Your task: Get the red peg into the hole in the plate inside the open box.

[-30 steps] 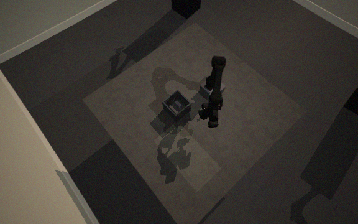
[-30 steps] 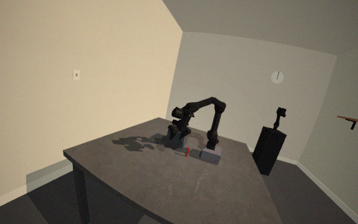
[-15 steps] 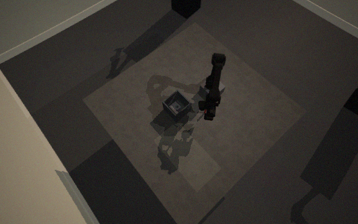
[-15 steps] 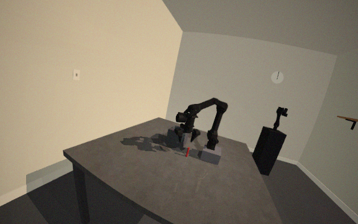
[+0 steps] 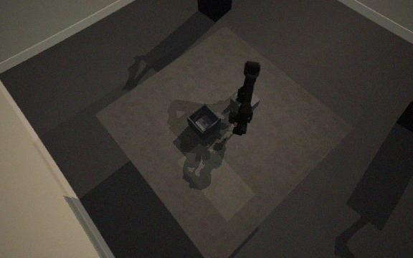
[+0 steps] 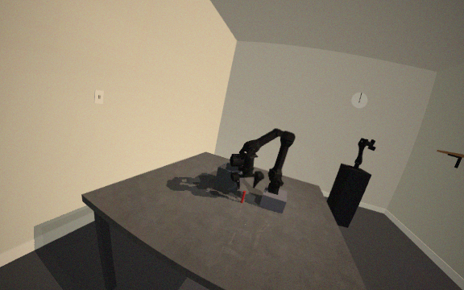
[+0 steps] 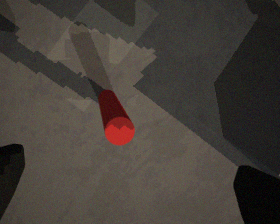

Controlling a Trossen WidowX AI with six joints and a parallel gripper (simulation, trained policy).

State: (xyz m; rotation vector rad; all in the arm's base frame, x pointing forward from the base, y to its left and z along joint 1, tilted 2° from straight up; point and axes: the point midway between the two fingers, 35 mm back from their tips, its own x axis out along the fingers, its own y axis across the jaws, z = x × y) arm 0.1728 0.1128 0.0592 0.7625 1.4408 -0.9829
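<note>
My gripper tip is now 6 cm above the red peg, 1 cm to the left of it and 1 cm short of it. From my gripper tip the other things lie so: plate: 19 cm to the right, 14 cm ahead, 6 cm below.
</note>
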